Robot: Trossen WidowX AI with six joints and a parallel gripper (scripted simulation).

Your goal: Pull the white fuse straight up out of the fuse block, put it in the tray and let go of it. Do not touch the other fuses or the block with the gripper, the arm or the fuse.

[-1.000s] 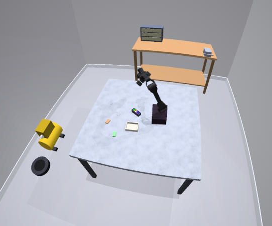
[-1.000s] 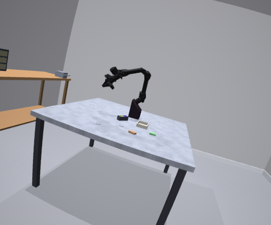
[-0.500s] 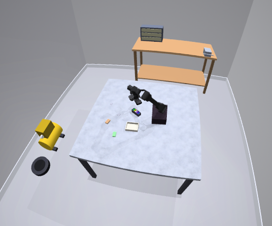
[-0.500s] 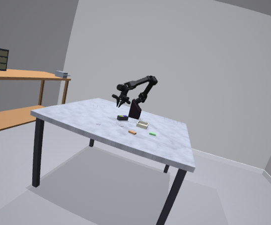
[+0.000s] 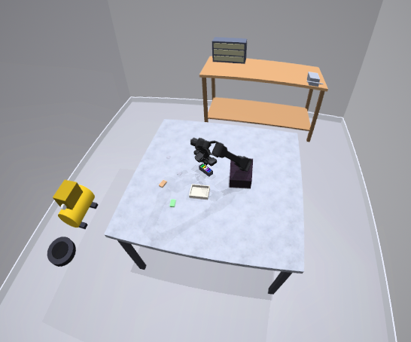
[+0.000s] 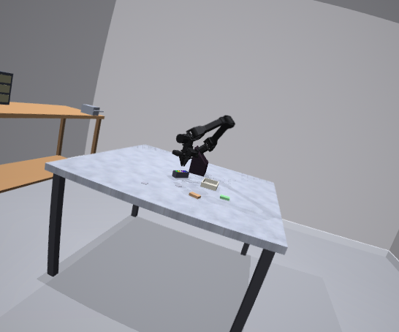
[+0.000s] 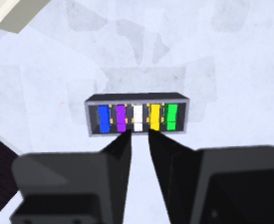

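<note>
Right now the white fuse is 5 cm below my gripper tip. Round my gripper tip: purple fuse: 1 cm behind, 1 cm to the left, 5 cm below; yellow fuse: 2 cm ahead, 1 cm to the right, 5 cm below; blue fuse: 3 cm behind, 2 cm to the left, 5 cm below.
</note>
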